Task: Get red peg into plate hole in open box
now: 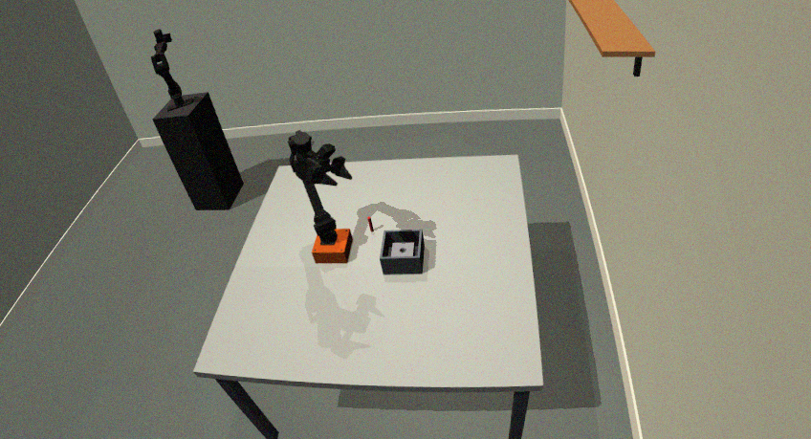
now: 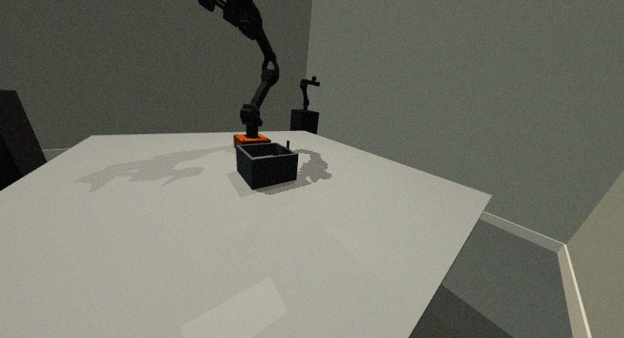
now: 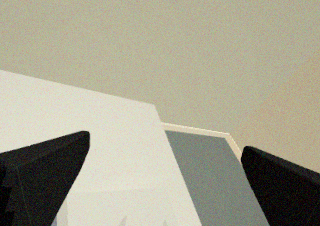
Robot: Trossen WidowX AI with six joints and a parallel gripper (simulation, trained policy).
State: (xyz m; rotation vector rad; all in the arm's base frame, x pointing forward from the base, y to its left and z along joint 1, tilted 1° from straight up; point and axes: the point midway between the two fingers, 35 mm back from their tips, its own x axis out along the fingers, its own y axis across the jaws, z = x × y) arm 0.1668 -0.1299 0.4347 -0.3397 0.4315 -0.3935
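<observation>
Now: the red peg 3 cm behind my gripper tip, 26 cm to the left of it and 45 cm below it. The rest, counted from my gripper tip: dark box 13 cm ahead, 9 cm to the left, 47 cm below; then pale plate 13 cm ahead, 9 cm to the left, 45 cm below.
</observation>
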